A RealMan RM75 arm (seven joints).
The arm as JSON. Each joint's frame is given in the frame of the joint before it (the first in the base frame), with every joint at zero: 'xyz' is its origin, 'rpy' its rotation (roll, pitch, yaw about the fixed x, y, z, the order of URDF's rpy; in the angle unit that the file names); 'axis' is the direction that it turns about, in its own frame. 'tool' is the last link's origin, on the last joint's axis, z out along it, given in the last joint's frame.
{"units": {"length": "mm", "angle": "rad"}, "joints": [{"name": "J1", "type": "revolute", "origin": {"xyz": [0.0, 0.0, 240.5], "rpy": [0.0, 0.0, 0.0]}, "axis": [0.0, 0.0, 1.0]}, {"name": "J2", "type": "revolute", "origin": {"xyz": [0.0, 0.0, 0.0], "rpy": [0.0, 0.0, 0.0]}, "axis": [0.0, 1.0, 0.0]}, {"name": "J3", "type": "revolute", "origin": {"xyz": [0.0, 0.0, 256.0], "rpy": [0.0, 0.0, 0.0]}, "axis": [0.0, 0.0, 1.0]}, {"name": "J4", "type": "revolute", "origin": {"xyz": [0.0, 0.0, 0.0], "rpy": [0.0, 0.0, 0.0]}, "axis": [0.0, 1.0, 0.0]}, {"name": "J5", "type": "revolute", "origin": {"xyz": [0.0, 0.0, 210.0], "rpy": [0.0, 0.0, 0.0]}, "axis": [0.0, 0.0, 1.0]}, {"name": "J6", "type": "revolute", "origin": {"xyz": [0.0, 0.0, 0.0], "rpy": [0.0, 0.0, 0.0]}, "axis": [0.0, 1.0, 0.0]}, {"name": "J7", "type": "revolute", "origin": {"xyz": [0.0, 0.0, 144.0], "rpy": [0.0, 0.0, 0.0]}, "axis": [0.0, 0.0, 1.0]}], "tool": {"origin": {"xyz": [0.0, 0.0, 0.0], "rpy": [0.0, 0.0, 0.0]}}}
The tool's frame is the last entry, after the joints.
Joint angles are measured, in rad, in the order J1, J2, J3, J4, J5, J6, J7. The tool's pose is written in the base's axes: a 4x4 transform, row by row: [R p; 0 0 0 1], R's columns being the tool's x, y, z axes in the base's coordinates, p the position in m. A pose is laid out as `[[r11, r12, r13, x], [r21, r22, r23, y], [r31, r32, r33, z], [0, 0, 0, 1]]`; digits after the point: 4 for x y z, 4 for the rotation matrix.
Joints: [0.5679, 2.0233, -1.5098, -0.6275, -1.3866, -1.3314, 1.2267]
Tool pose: [[0.8745, -0.1473, -0.4621, 0.1930], [-0.1085, -0.9880, 0.1096, 0.3274], [-0.4727, -0.0458, -0.8800, -0.0657], [0, 0, 0, 1]]
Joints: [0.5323, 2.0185, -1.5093, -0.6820, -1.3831, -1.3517, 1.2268]
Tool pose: [[0.8682, -0.1269, -0.4797, 0.1924], [-0.0849, -0.9905, 0.1083, 0.3229], [-0.4889, -0.0534, -0.8707, -0.0589], [0, 0, 0, 1]]
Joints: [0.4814, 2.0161, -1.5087, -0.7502, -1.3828, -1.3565, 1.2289]
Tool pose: [[0.8635, -0.1170, -0.4906, 0.1942], [-0.0634, -0.9902, 0.1246, 0.3175], [-0.5004, -0.0765, -0.8624, -0.0521], [0, 0, 0, 1]]
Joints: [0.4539, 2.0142, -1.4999, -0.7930, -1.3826, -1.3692, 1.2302]
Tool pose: [[0.8577, -0.1057, -0.5033, 0.1936], [-0.0449, -0.9903, 0.1314, 0.3148], [-0.5123, -0.0901, -0.8541, -0.0460], [0, 0, 0, 1]]
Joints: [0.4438, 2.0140, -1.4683, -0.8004, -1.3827, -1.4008, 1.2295]
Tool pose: [[0.8448, -0.1078, -0.5241, 0.1943], [-0.0421, -0.9899, 0.1356, 0.3138], [-0.5334, -0.0925, -0.8408, -0.0391], [0, 0, 0, 1]]
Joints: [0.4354, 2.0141, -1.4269, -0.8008, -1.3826, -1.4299, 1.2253]
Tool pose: [[0.8302, -0.1167, -0.5451, 0.1964], [-0.0397, -0.9877, 0.1510, 0.3142], [-0.5561, -0.1038, -0.8246, -0.0312], [0, 0, 0, 1]]
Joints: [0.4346, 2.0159, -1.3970, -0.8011, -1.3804, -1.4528, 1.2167]
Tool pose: [[0.8179, -0.1130, -0.5642, 0.1956], [-0.0275, -0.9871, 0.1578, 0.3150], [-0.5748, -0.1136, -0.8104, -0.0258], [0, 0, 0, 1]]
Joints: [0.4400, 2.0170, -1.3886, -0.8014, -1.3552, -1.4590, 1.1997]
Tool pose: [[0.8022, -0.1018, -0.5883, 0.1909], [-0.0039, -0.9862, 0.1653, 0.3176], [-0.5971, -0.1303, -0.7915, -0.0223], [0, 0, 0, 1]]
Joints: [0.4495, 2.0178, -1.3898, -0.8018, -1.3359, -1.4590, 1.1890]
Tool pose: [[0.7921, -0.0890, -0.6038, 0.1856], [0.0150, -0.9862, 0.1651, 0.3201], [-0.6102, -0.1398, -0.7798, -0.0211], [0, 0, 0, 1]]
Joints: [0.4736, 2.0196, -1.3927, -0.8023, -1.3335, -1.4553, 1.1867]
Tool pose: [[0.7909, -0.0646, -0.6086, 0.1772], [0.0358, -0.9878, 0.1514, 0.3245], [-0.6110, -0.1415, -0.7789, -0.0220], [0, 0, 0, 1]]
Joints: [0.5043, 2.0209, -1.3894, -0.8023, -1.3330, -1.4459, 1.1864]
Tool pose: [[0.7898, -0.0413, -0.6120, 0.1674], [0.0600, -0.9878, 0.1441, 0.3314], [-0.6105, -0.1505, -0.7776, -0.0218], [0, 0, 0, 1]]
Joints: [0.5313, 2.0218, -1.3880, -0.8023, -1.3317, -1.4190, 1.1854]
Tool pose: [[0.7925, -0.0304, -0.6091, 0.1593], [0.0807, -0.9847, 0.1541, 0.3395], [-0.6045, -0.1713, -0.7780, -0.0220], [0, 0, 0, 1]]
